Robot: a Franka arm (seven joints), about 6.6 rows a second.
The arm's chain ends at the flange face. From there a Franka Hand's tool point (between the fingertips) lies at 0.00 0.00 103.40 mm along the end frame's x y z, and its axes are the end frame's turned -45 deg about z.
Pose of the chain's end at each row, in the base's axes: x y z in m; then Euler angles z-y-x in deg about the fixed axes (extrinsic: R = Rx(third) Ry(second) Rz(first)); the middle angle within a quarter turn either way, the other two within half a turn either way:
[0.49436 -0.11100 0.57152 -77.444 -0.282 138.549]
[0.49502 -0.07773 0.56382 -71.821 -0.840 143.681]
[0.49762 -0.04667 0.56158 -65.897 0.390 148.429]
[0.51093 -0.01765 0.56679 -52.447 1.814 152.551]
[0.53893 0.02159 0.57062 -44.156 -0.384 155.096]
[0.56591 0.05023 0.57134 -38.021 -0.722 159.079]
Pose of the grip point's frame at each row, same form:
[0.49385 -0.17945 0.49402 -122.444 -0.282 138.549]
[0.49350 -0.13897 0.48052 -116.821 -0.840 143.681]
[0.49832 -0.10080 0.47349 -110.897 0.390 148.429]
[0.51420 -0.06529 0.47508 -97.447 1.814 152.551]
[0.53824 -0.02195 0.47684 -89.156 -0.384 155.096]
[0.56461 0.01331 0.47476 -83.021 -0.722 159.079]

